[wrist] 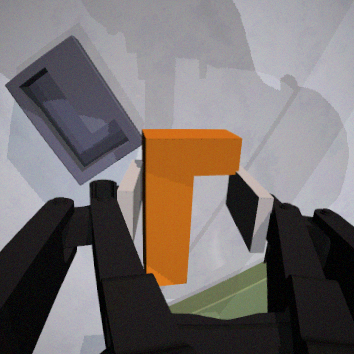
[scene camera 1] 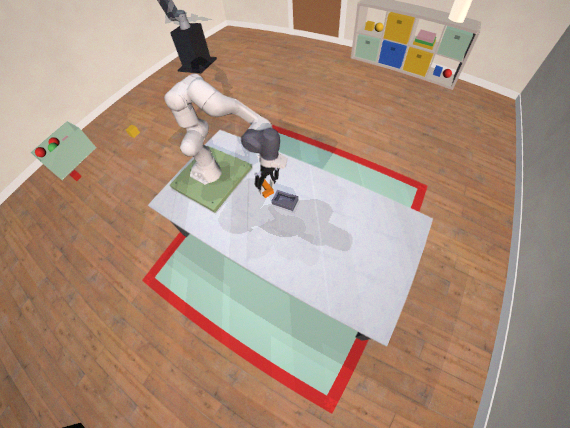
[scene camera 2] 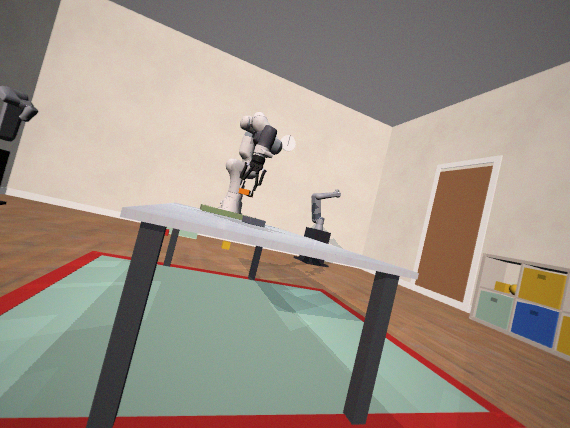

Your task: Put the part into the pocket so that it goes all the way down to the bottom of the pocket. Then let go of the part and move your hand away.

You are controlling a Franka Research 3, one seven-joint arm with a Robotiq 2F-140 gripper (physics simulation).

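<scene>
An orange L-shaped part is held above the table. My gripper is shut on it, with one pad at the outer side of its long arm and the other at the end of its short arm. A dark grey block with an L-shaped pocket lies on the table. In the wrist view it is at the upper left, apart from the part and turned at an angle to it. The pocket's floor shows, partly in shade.
The white table carries the arm's green base plate, close to the pocket block. A shelf unit stands by the far wall, and another robot on a black stand is well beyond the table.
</scene>
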